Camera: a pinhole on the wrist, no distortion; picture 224 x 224 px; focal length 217.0 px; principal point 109.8 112.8 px. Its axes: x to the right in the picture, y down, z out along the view. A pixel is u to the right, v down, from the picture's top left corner.
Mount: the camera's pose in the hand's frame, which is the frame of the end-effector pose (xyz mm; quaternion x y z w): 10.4 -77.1 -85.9 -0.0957 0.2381 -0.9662 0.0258
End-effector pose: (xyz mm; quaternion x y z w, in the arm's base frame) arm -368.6 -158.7 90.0 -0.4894 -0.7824 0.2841 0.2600
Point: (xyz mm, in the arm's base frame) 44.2 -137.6 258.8
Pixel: behind the camera
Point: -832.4 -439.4 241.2
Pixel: 185 205
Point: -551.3 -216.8 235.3
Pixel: 122 214
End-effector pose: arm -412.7 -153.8 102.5 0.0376 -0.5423 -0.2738 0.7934
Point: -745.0 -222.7 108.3
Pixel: 191 69
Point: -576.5 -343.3 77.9
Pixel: 138 168
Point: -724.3 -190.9 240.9
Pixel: 128 17
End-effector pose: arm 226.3 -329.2 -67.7 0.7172 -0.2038 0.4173 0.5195
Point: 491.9 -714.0 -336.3
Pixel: 208 49
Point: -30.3 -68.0 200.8
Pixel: behind the camera
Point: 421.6 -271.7 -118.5
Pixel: 63 178
